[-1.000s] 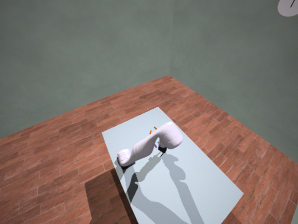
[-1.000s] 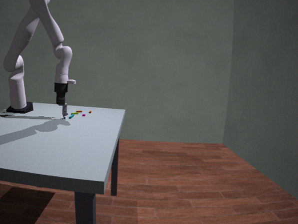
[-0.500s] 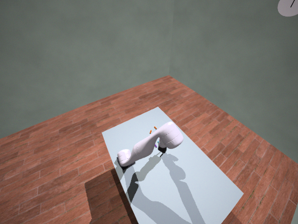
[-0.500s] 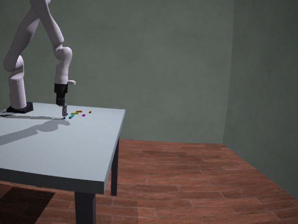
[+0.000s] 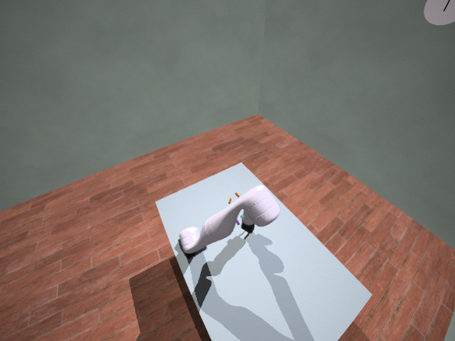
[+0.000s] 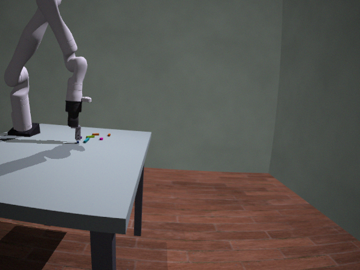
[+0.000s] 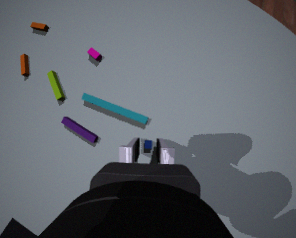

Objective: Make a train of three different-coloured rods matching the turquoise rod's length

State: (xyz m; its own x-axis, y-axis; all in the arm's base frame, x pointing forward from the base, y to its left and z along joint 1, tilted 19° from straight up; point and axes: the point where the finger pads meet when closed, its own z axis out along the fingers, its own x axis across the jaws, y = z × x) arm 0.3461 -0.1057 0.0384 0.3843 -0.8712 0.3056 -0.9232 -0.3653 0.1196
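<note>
Now: the blue rod 30 mm below my hand. From my hand the other things lie so: turquoise rod 30 mm ahead, 70 mm to the left, 30 mm below; magenta rod 90 mm ahead, 130 mm to the left, 30 mm below; purple rod 20 mm behind, 100 mm to the left, 30 mm below.
</note>
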